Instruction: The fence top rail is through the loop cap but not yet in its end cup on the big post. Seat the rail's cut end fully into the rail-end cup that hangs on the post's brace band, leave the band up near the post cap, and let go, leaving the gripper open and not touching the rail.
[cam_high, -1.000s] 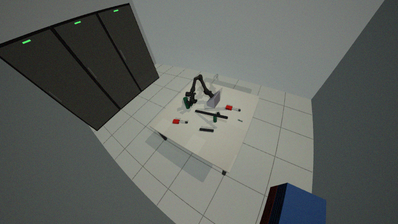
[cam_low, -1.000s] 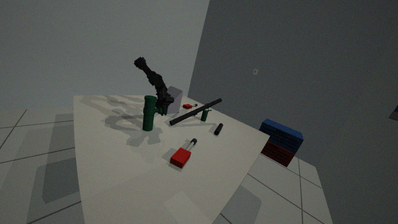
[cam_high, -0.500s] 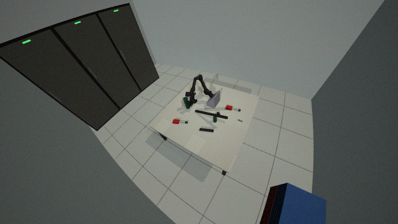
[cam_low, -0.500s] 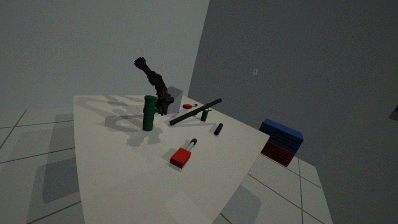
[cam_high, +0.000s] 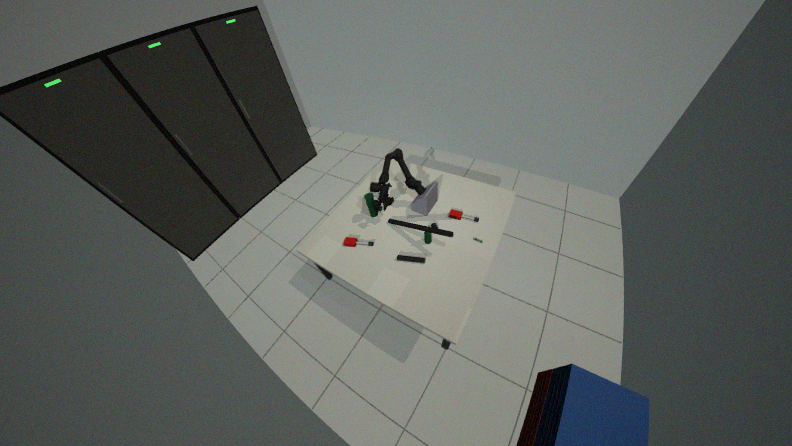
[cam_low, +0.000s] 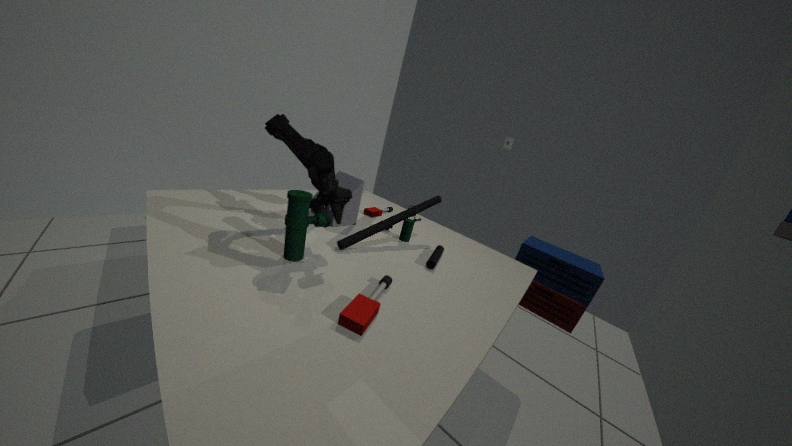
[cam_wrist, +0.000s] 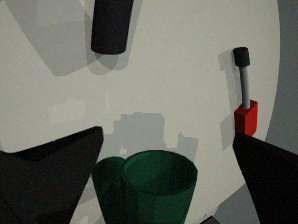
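My gripper tip is now 4 cm to the left of the green rail-end cup, 2 cm below it and 2 cm past it. Also, from my gripper tip: small green post: 40 cm to the left, 3 cm ahead; then short black cylinder: 36 cm to the left, 21 cm ahead, 9 cm below.
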